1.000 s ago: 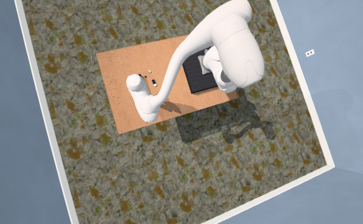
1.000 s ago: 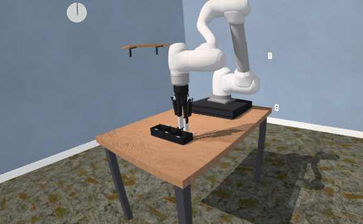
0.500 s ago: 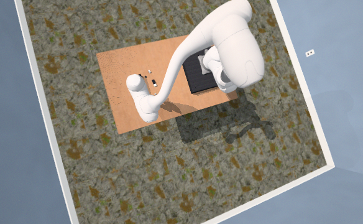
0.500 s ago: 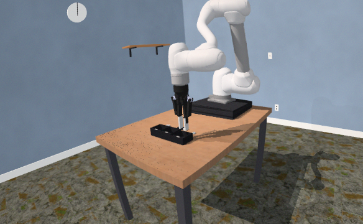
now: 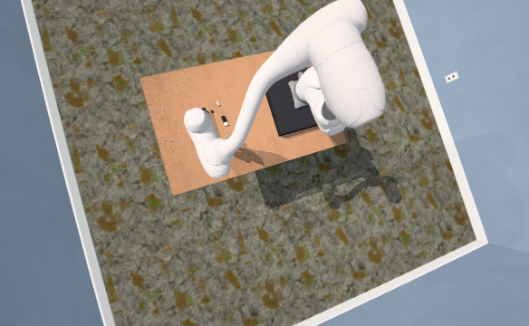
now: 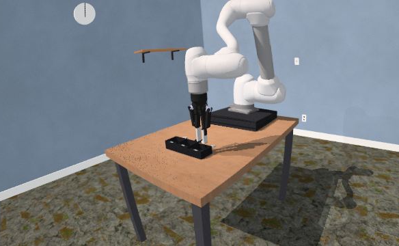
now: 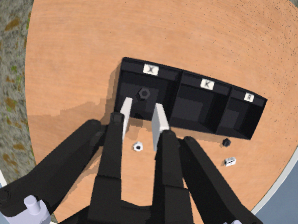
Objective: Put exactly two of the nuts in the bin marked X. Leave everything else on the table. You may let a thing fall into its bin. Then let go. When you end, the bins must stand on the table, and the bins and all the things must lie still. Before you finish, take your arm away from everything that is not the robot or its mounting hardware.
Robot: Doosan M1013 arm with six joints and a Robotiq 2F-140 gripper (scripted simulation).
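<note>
My gripper is now 100 mm past the pale nut, 10 mm to the left of it and 90 mm above it. Round my hand: white piece 100 mm behind, 230 mm to the right, 90 mm below; then black bin row 20 mm ahead, 80 mm to the right, 70 mm below.
</note>
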